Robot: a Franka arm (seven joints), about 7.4 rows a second.
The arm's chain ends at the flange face. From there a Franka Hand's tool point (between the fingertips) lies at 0.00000 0.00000 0.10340 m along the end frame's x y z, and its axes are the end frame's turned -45 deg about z.
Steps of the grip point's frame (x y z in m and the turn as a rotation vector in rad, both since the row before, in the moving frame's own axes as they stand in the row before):
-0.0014 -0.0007 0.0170 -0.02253 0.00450 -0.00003
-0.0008 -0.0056 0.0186 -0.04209 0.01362 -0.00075
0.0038 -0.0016 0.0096 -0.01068 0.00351 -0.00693
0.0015 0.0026 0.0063 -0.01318 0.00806 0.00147
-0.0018 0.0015 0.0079 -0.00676 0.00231 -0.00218
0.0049 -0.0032 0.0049 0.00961 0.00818 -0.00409
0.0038 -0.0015 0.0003 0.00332 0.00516 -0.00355
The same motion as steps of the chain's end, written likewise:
-0.0035 -0.0008 0.0170 -0.01275 0.01911 -0.00003
-0.0086 -0.0055 0.0187 -0.02013 0.03939 -0.00075
0.0005 -0.0043 0.0096 -0.00507 0.01003 -0.00693
0.0013 0.0004 0.0063 -0.00362 0.01502 0.00147
-0.0009 0.0020 0.0079 -0.00315 0.00641 -0.00218
0.0013 -0.0044 0.0049 0.01258 -0.00101 -0.00409
0.0015 -0.0031 0.0003 0.00600 0.00130 -0.00355

